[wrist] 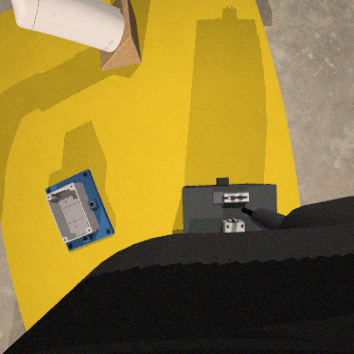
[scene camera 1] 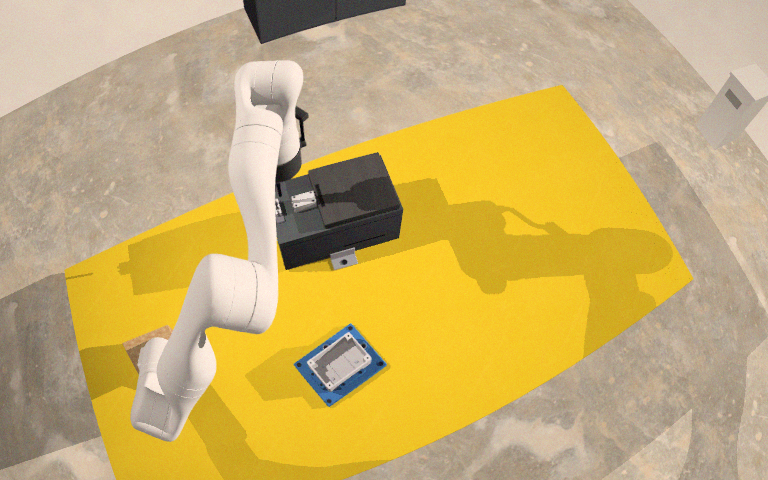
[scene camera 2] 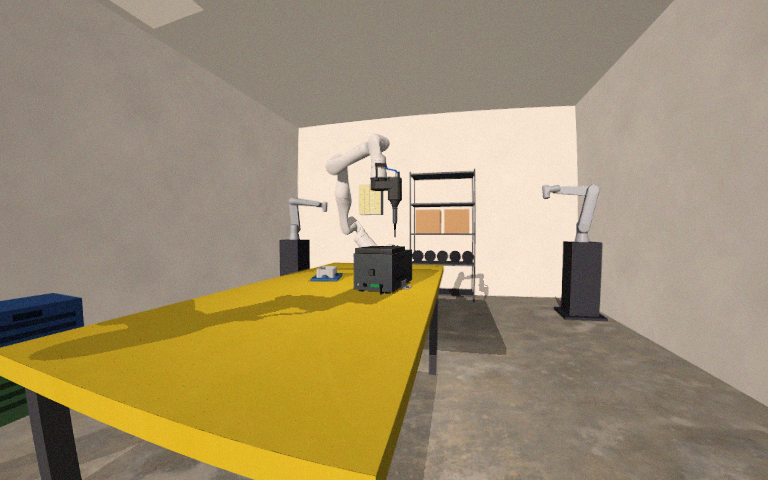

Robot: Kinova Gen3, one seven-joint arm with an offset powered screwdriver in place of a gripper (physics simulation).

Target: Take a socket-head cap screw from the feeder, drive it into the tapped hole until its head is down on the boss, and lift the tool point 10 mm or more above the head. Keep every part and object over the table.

Note:
In view: a blue plate [scene camera 1: 373,368] and a black cover [scene camera 1: 357,188].
The blue plate is seen too in the wrist view [wrist: 88,183].

